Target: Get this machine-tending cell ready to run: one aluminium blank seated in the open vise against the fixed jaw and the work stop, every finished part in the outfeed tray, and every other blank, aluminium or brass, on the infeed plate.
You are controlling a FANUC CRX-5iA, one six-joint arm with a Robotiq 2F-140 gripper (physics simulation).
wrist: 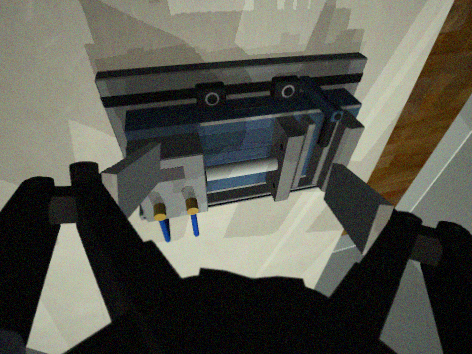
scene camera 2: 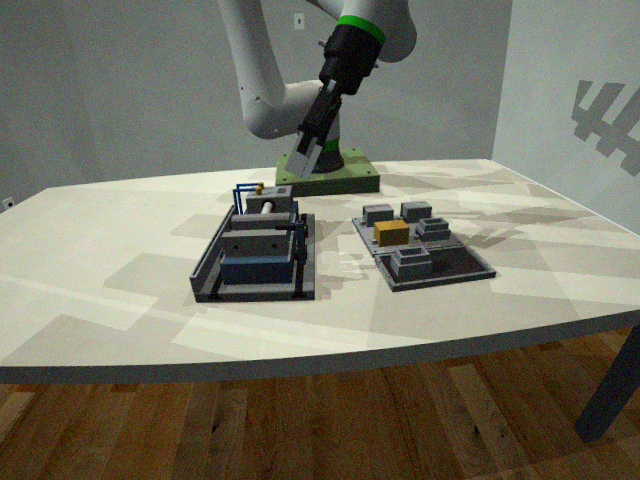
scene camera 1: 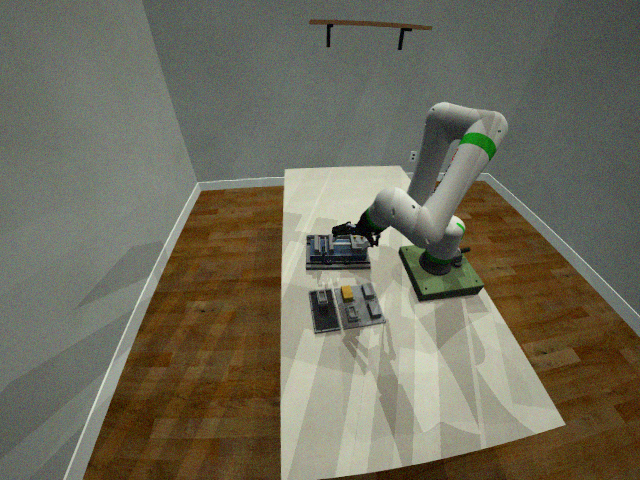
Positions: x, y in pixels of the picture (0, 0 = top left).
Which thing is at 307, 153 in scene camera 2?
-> My gripper.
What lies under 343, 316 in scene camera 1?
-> An infeed plate.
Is my gripper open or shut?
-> Open.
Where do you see a dark outfeed tray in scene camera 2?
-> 454, 262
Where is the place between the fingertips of my gripper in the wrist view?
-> At 244, 171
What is my gripper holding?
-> Nothing.
